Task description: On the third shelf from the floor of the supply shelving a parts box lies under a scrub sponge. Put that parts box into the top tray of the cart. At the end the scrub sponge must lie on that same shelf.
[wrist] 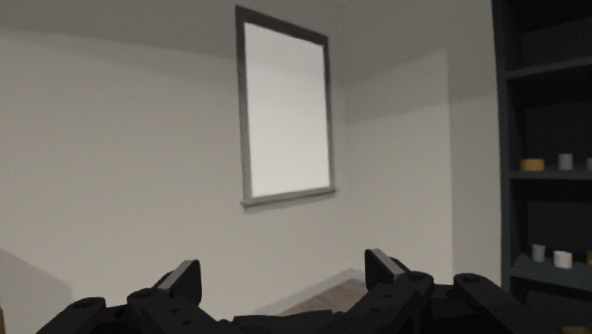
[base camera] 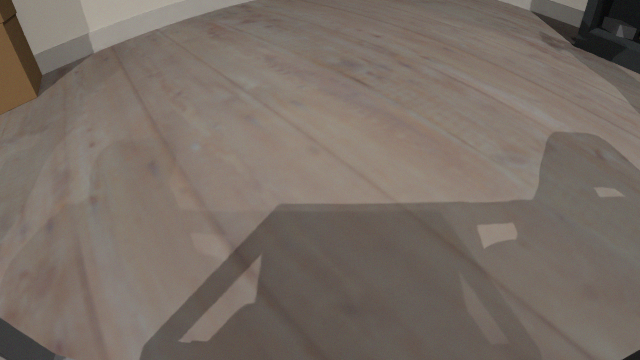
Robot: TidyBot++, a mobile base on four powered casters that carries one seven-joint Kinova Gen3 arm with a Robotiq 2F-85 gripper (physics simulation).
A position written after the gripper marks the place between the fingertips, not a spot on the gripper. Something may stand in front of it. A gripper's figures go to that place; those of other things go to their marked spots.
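Gripper [wrist: 283, 273] at 0.16 m from the lens; a wall [wrist: 128, 161] at 1.69 m from the lens; a supply shelving [wrist: 536, 55] at 2.13 m from the lens. The marked spots on the wall and the supply shelving are 2.26 m apart.
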